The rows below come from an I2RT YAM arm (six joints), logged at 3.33 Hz.
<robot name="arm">
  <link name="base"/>
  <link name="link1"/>
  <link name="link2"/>
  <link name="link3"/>
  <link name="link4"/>
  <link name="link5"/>
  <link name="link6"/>
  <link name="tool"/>
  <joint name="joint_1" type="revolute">
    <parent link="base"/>
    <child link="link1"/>
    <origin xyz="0 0 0.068" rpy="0 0 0"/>
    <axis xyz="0 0 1"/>
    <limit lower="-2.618" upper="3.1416"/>
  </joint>
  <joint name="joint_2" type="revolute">
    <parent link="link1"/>
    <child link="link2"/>
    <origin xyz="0.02 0.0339 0.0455" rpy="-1.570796 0 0"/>
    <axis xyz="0 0 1"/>
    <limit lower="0" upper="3.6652"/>
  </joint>
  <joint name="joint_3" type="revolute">
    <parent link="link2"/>
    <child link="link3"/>
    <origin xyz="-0.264 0 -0.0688" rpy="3.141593 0 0"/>
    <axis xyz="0 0 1"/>
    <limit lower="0" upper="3.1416"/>
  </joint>
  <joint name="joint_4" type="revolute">
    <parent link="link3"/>
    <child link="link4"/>
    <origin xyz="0.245 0.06 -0.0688" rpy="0 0 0"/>
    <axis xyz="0 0 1"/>
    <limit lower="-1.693" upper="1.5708"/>
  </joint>
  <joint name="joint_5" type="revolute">
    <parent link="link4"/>
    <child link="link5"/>
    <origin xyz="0.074 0.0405 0.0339" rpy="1.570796 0 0"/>
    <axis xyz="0 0 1"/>
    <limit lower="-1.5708" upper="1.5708"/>
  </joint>
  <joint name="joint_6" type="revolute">
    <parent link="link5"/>
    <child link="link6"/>
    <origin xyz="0.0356 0 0.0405" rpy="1.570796 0 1.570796"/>
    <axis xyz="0 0 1"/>
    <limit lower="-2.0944" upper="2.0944"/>
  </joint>
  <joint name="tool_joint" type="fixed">
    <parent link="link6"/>
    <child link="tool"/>
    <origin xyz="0 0 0" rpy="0 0 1.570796"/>
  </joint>
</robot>
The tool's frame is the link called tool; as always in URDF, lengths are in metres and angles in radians.
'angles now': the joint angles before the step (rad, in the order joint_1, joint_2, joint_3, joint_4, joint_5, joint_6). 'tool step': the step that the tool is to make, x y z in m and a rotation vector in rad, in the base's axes. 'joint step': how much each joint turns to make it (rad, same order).
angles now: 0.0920 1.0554 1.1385 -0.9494 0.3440 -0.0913
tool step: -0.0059 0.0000 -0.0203 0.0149 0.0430 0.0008
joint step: 0.0002 -0.0275 -0.0831 0.0102 -0.0150 0.0121
